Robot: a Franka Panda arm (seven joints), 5 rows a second.
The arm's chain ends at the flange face. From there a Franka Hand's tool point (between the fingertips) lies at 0.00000 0.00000 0.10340 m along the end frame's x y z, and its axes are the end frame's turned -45 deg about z.
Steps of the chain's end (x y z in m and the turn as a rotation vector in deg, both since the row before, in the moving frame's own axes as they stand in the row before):
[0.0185 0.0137 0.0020 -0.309 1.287 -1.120]
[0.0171 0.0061 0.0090 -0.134 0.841 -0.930]
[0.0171 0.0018 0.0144 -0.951 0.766 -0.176]
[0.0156 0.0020 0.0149 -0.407 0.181 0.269]
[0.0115 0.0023 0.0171 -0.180 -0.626 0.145]
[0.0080 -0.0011 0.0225 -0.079 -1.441 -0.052]
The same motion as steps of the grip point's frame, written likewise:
[0.0047 0.0248 0.0020 -1.129 0.692 -1.120]
[0.0087 0.0176 0.0090 -0.689 0.500 -0.930]
[0.0106 0.0156 0.0144 -1.214 -0.131 -0.176]
[0.0093 0.0132 0.0149 -0.416 -0.160 0.269]
[0.0055 0.0092 0.0171 0.315 -0.570 0.145]
[0.0045 0.0031 0.0225 0.963 -1.075 -0.052]

